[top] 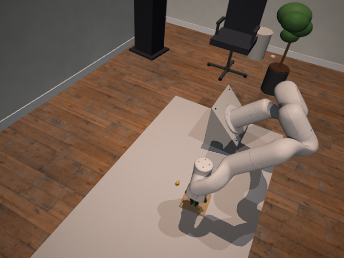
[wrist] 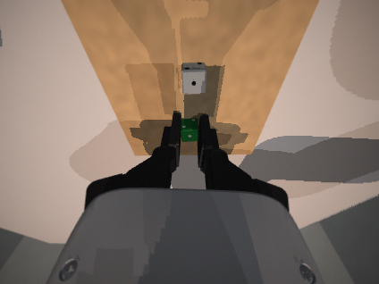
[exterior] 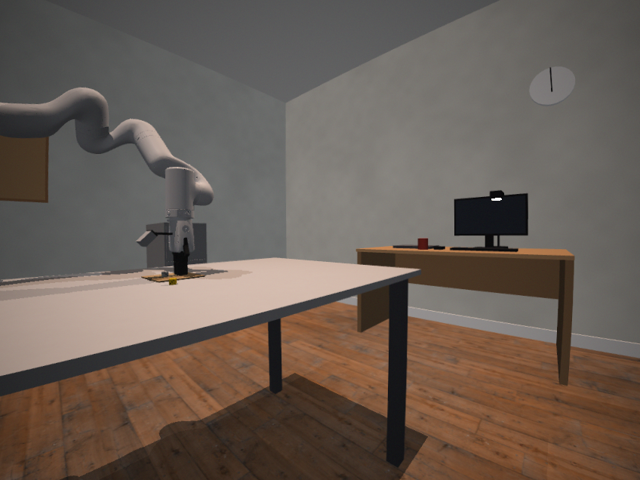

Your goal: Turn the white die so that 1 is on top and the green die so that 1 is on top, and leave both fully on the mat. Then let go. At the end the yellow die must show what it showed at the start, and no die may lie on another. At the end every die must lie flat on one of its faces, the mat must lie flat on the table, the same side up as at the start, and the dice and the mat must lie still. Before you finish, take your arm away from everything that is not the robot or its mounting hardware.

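Right now the green die is 1 cm below my hand. Also, from my hand: mat 2 cm behind, 2 cm below; then white die 5 cm behind, 1 cm to the right, 1 cm below; then yellow die 5 cm behind, 14 cm to the right, 2 cm below.
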